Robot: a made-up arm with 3 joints. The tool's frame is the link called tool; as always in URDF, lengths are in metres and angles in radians.
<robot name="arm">
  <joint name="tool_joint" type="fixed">
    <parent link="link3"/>
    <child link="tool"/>
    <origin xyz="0.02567 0.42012 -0.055" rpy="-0.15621 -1.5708 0"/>
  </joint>
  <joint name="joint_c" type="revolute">
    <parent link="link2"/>
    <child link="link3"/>
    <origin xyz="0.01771 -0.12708 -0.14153" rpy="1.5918 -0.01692 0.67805"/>
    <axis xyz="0 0 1"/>
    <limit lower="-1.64" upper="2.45"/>
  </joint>
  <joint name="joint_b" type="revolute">
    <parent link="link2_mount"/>
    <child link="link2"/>
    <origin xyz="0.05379 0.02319 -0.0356" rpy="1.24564 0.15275 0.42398"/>
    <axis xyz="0 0 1"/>
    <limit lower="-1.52" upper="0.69"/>
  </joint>
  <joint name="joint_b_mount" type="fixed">
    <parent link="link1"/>
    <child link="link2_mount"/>
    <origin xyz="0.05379 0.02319 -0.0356"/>
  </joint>
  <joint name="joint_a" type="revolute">
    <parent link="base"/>
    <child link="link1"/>
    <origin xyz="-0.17 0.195 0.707" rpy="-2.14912 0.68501 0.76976"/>
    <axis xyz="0 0 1"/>
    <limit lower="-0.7" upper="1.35"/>
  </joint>
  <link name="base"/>
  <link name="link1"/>
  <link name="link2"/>
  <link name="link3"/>
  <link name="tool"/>
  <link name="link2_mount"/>
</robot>
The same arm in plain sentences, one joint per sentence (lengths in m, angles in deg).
The arm has three revolute joints in a row. What follows holds with every joint at zero, and every direction is one of the base frame's.
Joint 1 lies 0.17 m along -x and 0.195 m along +y and 0.707 m along +z from the base frame's origin and rotates about the direction (-0.831124, 0.36061, -0.423312), from -40.11 to 77.35 deg.
Joint 2 lies 0.119 m along +x and 0.003 m along -y and 0.068 m along -z from joint 1 and rotates about the direction (-0.021, 0.990098, 0.1388), from -87.09 to 39.53 deg.
Joint 3 lies 0.113 m along +x and 0.147 m along -y and 0.046 m along +z from joint 2 and rotates about +x, from -93.97 to 140.37 deg.
The tool frame, which is the frame that the pose is given for, lies 0.055 m along -x and 0.419 m along +y and 0.04 m along +z from joint 3; its axes are the base frame's turned by roll 0, pitch 0 and yaw 0 deg (as in URDF: about the fixed x, then y, then z).

